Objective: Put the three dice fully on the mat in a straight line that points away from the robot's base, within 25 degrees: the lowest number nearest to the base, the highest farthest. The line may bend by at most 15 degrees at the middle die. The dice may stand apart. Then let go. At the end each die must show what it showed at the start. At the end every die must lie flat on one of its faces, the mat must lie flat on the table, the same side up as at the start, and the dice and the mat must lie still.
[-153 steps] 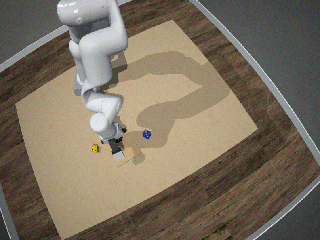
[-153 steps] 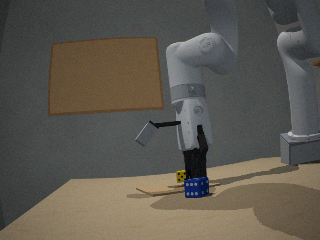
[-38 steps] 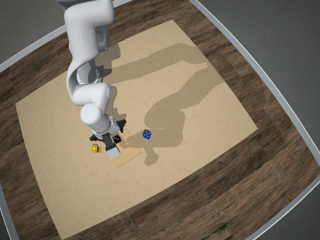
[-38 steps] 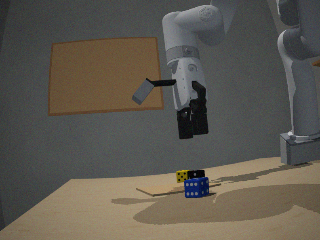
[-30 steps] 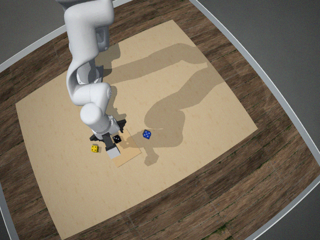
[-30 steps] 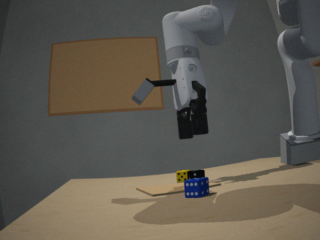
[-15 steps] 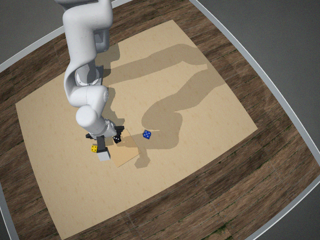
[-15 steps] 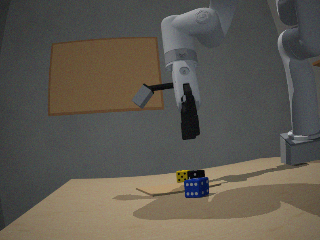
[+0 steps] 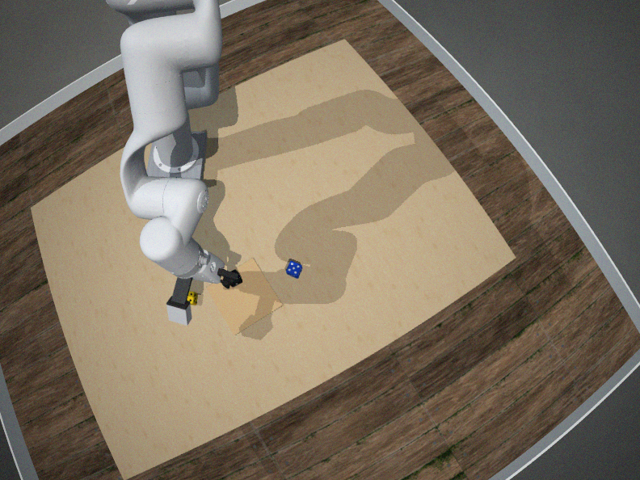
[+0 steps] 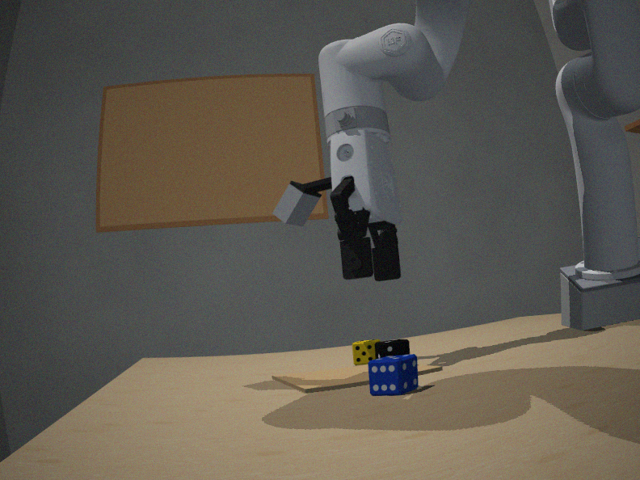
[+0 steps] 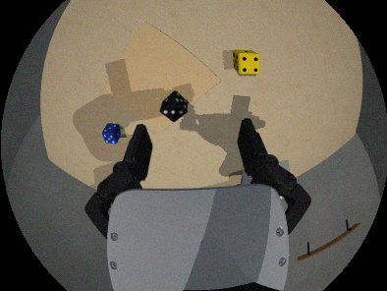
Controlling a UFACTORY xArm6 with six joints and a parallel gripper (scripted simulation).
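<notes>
My hand is 80 mm to the left of the yellow die and 100 mm above it. Also, from my hand: thin tan mat: 40 mm ahead, 50 mm to the left, 110 mm below; then blue die: 20 mm ahead, 180 mm to the left, 100 mm below; then black die: 10 mm behind, 40 mm to the left, 90 mm below.
</notes>
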